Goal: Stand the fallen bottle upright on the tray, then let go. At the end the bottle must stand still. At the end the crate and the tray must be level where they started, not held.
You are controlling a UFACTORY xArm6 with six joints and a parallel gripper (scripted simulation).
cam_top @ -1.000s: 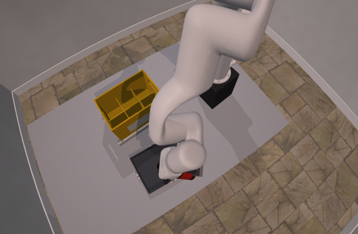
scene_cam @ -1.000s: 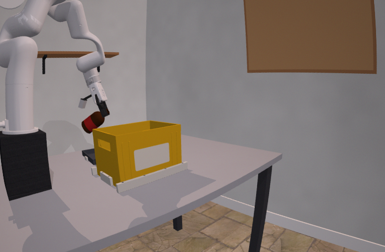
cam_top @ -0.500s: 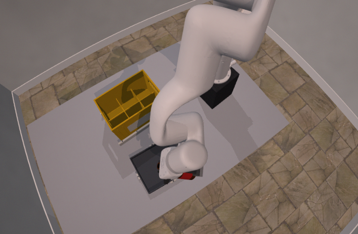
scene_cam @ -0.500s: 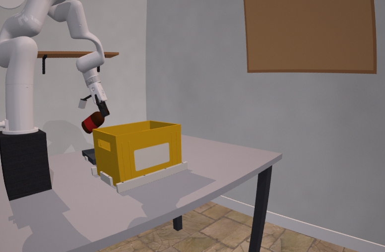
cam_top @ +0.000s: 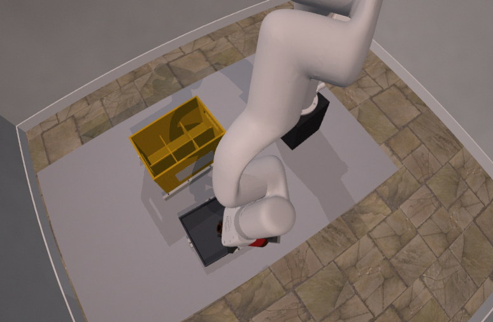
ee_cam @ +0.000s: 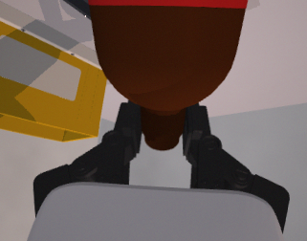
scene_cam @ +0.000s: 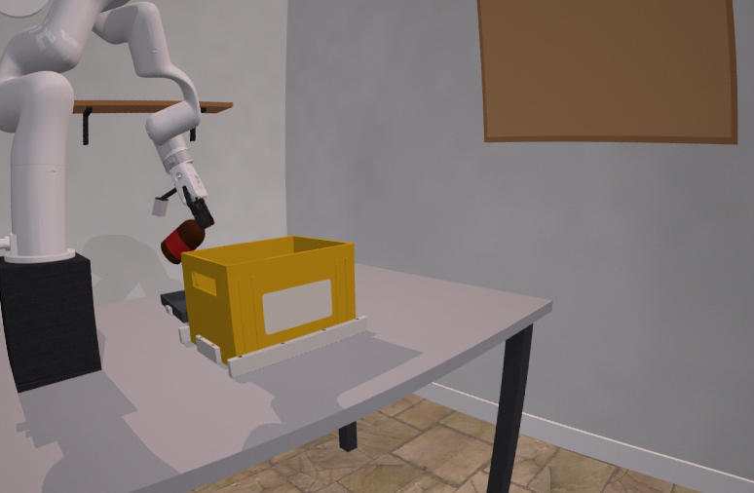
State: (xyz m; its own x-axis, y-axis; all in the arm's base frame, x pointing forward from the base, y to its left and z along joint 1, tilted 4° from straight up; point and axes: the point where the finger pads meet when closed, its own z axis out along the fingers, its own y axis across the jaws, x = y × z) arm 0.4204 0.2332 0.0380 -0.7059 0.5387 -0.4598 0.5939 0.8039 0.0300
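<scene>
My gripper is now 40 mm past the brown bottle, 40 mm above it and 30 mm to the right of it. The rest, counted from my hand: yellow crate (350 mm to the right, 120 mm below, 20 mm behind); dark tray (190 mm below, 50 mm to the right, 10 mm behind).
</scene>
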